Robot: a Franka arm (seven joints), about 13 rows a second.
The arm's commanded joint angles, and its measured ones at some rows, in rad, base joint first. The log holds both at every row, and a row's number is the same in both.
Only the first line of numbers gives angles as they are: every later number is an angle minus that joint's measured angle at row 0.
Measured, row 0:
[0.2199, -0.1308, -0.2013, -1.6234, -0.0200, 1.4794, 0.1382]
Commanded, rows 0 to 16:
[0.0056, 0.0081, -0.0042, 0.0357, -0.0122, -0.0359, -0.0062]
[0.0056, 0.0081, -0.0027, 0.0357, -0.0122, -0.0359, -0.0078]
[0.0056, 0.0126, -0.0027, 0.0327, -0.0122, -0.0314, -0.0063]
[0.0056, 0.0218, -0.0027, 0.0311, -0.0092, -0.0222, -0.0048]
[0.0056, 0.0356, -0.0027, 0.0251, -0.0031, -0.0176, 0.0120]
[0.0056, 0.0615, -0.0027, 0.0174, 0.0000, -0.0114, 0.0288]
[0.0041, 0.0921, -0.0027, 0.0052, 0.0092, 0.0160, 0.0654]
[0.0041, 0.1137, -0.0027, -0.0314, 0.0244, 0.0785, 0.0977]
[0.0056, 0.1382, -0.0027, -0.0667, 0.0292, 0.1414, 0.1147]
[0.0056, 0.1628, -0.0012, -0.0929, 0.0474, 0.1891, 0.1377]
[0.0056, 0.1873, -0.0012, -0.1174, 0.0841, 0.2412, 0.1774]
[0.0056, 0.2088, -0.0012, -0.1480, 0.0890, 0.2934, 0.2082]
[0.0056, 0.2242, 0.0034, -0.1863, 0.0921, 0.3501, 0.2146]
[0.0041, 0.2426, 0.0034, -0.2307, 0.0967, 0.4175, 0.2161]
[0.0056, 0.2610, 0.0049, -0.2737, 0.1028, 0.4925, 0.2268]
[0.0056, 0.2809, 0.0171, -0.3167, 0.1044, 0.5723, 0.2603]
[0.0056, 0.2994, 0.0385, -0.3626, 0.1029, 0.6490, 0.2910]
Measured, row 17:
[0.0020, 0.2943, 0.0117, -0.2716, 0.0908, 0.5295, 0.2291]
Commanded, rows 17 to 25:
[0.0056, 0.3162, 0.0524, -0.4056, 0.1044, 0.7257, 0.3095]
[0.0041, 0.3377, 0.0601, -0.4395, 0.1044, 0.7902, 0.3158]
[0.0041, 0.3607, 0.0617, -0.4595, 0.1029, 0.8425, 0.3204]
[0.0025, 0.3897, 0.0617, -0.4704, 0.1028, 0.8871, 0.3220]
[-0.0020, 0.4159, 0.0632, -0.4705, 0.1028, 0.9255, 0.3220]
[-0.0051, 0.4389, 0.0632, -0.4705, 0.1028, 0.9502, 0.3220]
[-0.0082, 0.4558, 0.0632, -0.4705, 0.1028, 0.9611, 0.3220]
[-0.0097, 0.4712, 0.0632, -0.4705, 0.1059, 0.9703, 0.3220]
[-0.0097, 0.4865, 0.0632, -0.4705, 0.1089, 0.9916, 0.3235]
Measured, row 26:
[0.0008, 0.4720, 0.0569, -0.4660, 0.0926, 0.9579, 0.3136]
